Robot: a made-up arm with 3 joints. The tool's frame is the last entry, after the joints. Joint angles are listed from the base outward.
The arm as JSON. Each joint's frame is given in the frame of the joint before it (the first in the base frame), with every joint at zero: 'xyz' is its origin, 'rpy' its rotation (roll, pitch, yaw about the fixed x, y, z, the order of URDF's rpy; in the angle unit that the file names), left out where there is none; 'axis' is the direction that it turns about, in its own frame. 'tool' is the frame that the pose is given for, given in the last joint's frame.
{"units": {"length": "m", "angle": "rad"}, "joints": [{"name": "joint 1", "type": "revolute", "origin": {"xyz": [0.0, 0.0, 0.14]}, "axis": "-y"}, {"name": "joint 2", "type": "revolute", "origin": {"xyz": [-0.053, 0.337, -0.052]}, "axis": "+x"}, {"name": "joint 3", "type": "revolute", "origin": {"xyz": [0.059, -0.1, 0.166]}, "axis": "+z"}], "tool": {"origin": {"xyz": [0.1, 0.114, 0.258]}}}
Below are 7 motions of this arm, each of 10 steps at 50 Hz.
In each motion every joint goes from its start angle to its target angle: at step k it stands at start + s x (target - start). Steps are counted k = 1, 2, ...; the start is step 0. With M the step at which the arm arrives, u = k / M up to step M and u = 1 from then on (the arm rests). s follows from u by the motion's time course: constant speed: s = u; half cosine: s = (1 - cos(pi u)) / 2; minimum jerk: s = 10 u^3 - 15 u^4 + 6 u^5.
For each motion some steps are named. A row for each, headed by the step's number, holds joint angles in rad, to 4 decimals.
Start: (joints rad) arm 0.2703 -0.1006 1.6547
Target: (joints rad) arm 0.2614 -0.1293 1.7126
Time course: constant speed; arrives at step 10
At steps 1, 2, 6, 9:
1: 0.2694 -0.1035 1.6605
2: 0.2685 -0.1063 1.6663
6: 0.2650 -0.1178 1.6894
9: 0.2623 -0.1264 1.7068

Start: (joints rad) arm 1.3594 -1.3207 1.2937
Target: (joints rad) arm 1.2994 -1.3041 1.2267
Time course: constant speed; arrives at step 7
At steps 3, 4, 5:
3: 1.3337 -1.3136 1.2650
4: 1.3251 -1.3112 1.2554
5: 1.3165 -1.3088 1.2458

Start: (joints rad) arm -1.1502 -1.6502 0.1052
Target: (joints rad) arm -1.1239 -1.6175 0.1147
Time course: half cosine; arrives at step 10
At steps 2, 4, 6, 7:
2: -1.1477 -1.6471 0.1061
4: -1.1411 -1.6389 0.1085
6: -1.1330 -1.6288 0.1114
7: -1.1293 -1.6242 0.1127

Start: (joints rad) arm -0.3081 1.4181 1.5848
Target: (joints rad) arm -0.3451 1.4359 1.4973
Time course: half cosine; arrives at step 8
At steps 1, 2, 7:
1: -0.3095 1.4188 1.5815
2: -0.3135 1.4207 1.5720
7: -0.3437 1.4352 1.5006

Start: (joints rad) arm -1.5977 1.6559 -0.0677
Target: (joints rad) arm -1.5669 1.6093 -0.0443
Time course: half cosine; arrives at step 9
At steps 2, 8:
2: -1.5941 1.6504 -0.0650
8: -1.5678 1.6107 -0.0450

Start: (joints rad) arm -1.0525 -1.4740 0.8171
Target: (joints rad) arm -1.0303 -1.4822 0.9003
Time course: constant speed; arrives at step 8
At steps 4, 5, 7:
4: -1.0414 -1.4781 0.8587
5: -1.0386 -1.4791 0.8691
7: -1.0331 -1.4812 0.8899

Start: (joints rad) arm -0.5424 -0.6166 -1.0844
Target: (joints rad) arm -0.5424 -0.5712 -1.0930
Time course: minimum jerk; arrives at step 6
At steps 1, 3, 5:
1: -0.5424 -0.6150 -1.0847
3: -0.5424 -0.5939 -1.0887
5: -0.5424 -0.5728 -1.0927

